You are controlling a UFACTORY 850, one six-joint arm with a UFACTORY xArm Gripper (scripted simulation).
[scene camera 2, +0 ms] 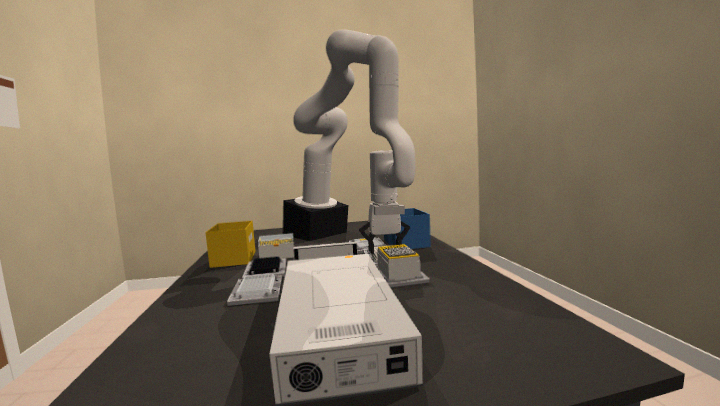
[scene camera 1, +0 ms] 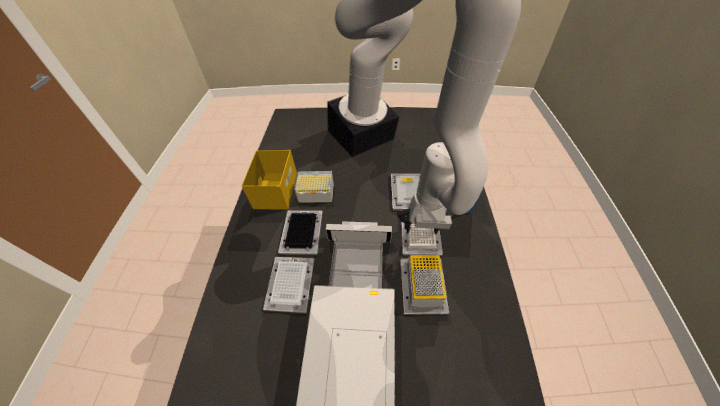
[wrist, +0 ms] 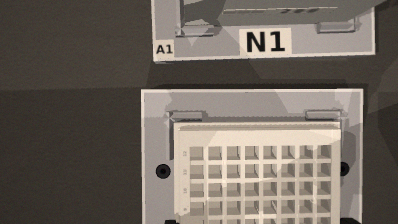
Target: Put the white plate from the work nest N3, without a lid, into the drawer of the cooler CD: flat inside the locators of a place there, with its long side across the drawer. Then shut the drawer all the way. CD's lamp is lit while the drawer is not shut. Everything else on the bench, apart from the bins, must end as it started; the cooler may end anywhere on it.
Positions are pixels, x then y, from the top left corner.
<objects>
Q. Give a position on a cooler CD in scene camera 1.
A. At 350, 346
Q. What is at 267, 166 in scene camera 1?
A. A yellow bin.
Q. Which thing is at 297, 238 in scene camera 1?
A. A black plate.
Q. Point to a yellow bin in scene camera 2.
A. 232, 243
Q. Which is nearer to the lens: the cooler CD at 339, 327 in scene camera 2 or the blue bin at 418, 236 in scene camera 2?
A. The cooler CD.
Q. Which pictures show the cooler CD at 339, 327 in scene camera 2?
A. Scene camera 2 and scene camera 1 only.
</objects>
